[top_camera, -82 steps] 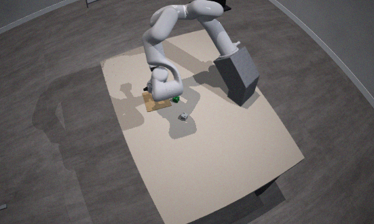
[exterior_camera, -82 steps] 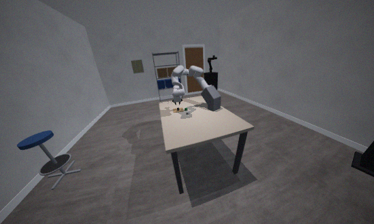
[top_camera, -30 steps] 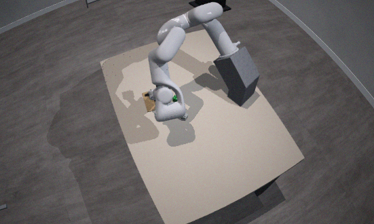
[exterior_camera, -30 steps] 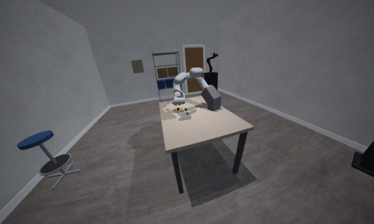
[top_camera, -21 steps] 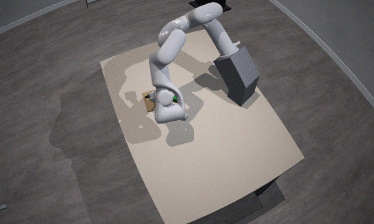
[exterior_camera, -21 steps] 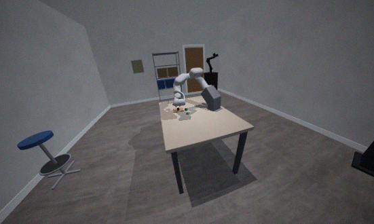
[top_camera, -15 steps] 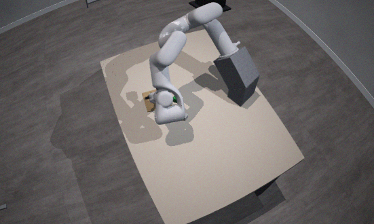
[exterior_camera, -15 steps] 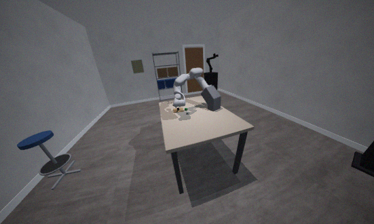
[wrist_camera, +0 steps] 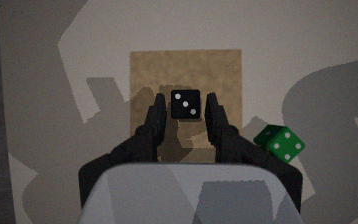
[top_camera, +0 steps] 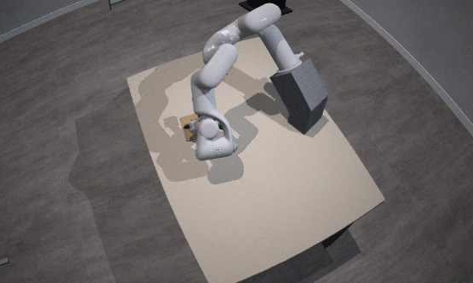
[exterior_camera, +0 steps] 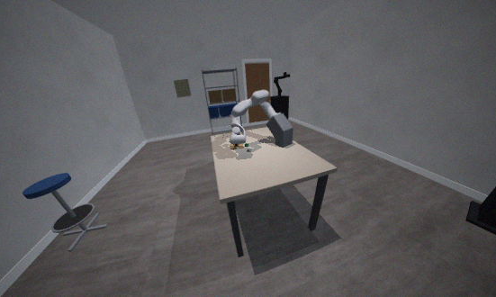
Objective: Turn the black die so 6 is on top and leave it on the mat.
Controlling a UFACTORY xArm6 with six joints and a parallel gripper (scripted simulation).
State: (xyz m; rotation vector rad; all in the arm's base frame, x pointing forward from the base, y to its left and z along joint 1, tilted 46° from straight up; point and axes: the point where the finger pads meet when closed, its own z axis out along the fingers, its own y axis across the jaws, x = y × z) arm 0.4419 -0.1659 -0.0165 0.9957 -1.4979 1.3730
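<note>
Right now the black die is 10 mm to the right of my hand and 20 mm below it. Round my hand: green die 90 mm behind, 60 mm to the left, 30 mm below; then white die 60 mm behind, 180 mm to the left, 30 mm below.
</note>
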